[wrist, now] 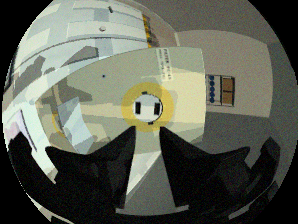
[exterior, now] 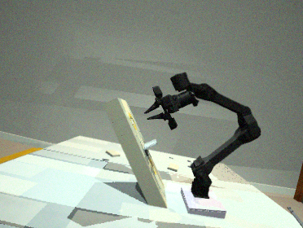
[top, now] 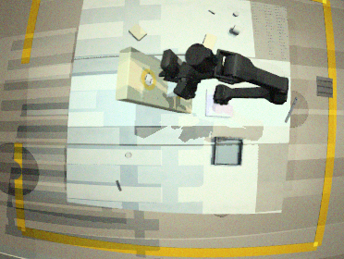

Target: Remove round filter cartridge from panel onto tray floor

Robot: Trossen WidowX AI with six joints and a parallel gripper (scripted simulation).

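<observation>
Now: the round filter cartridge 60 mm ahead of my gripper tip and 40 mm below it. Also, from my gripper tip: tray 370 mm behind, 270 mm to the left, 300 mm below.
</observation>
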